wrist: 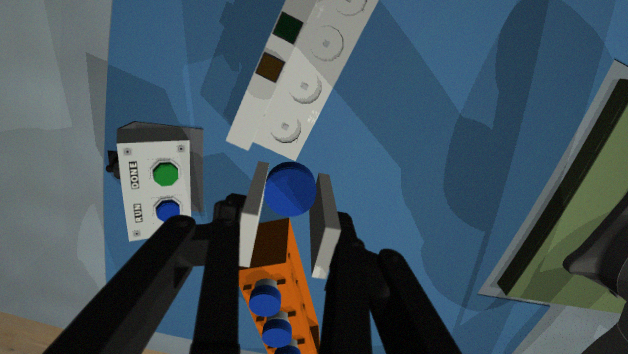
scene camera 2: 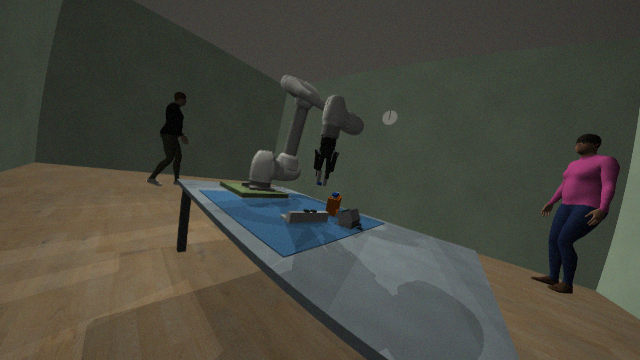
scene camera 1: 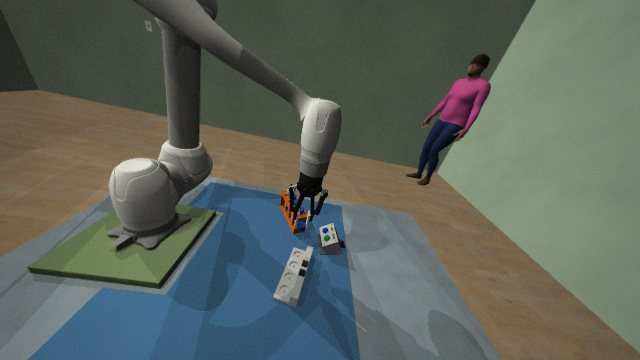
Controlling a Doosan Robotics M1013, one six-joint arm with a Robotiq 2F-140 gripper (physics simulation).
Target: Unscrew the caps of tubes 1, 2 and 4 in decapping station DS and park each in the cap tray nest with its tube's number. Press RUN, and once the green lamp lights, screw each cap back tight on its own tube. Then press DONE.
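Frame: origin at the arm's base, x ahead, y left, z up, level; millimetres.
Seen in the pictures: gripper, fingertip midpoint: point(wrist: 290, 187) point(scene camera 2: 320, 185) point(scene camera 1: 301, 226); arm's base, origin of the base link: point(scene camera 2: 258, 188) point(scene camera 1: 153, 226).
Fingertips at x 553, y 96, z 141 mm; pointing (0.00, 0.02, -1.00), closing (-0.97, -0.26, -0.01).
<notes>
Pixels of each thing's top centre, then the offset from my fingertips to it. "pt": a spot on its surface instead. Level surfaces: height alone.
- blue cap, middle of its top: point(wrist: 290, 194) point(scene camera 1: 301, 224) point(scene camera 2: 320, 182) 1 mm ahead, 2 mm right, 14 mm up
- orange block, middle of its top: point(wrist: 283, 338) point(scene camera 1: 294, 201) point(scene camera 2: 335, 195) 93 mm back, 219 mm left, 64 mm down
- strip's green square, surface spot: point(wrist: 288, 27) pt 54 mm ahead, 96 mm right, 114 mm down
- amber square, surface spot: point(wrist: 270, 67) pt 53 mm ahead, 55 mm right, 114 mm down
- grey control box, middle of its top: point(wrist: 138, 198) point(scene camera 1: 331, 231) point(scene camera 2: 350, 208) 121 mm ahead, 119 mm left, 83 mm down
- blue RUN button, middle of its top: point(wrist: 163, 215) 93 mm ahead, 133 mm left, 93 mm down
- green DONE button, middle of its top: point(wrist: 161, 177) 108 mm ahead, 91 mm left, 93 mm down
- blue mat, its level: 167 mm down
My gripper point(scene camera 1: 302, 221) point(scene camera 2: 322, 181) point(wrist: 290, 187) is shut on a blue cap point(scene camera 1: 301, 226) point(scene camera 2: 319, 183) point(wrist: 290, 189). In the wrist view the cap lies past the end of an orange block point(scene camera 1: 292, 219) point(scene camera 2: 333, 205) point(wrist: 300, 285), between it and a white strip point(scene camera 1: 290, 299) point(scene camera 2: 307, 217) point(wrist: 272, 112) with round nests. The nests in view are empty. Blue-capped tubes point(wrist: 265, 300) point(wrist: 277, 332) stand in the block; its far end is cut off. The strip's green square point(wrist: 288, 27) and amber square point(wrist: 270, 67) look dark. Tube and nest numbers are unreadable.
A grey control box point(scene camera 1: 336, 245) point(scene camera 2: 348, 219) point(wrist: 155, 135) stands beside the strip and block, with a blue RUN button point(wrist: 167, 210) and a green DONE button point(wrist: 165, 174). The arm's green base plate point(scene camera 1: 95, 257) lies beside the blue mat point(scene camera 1: 240, 310). A person in pink point(scene camera 1: 462, 102) point(scene camera 2: 585, 185) stands beyond the table.
</notes>
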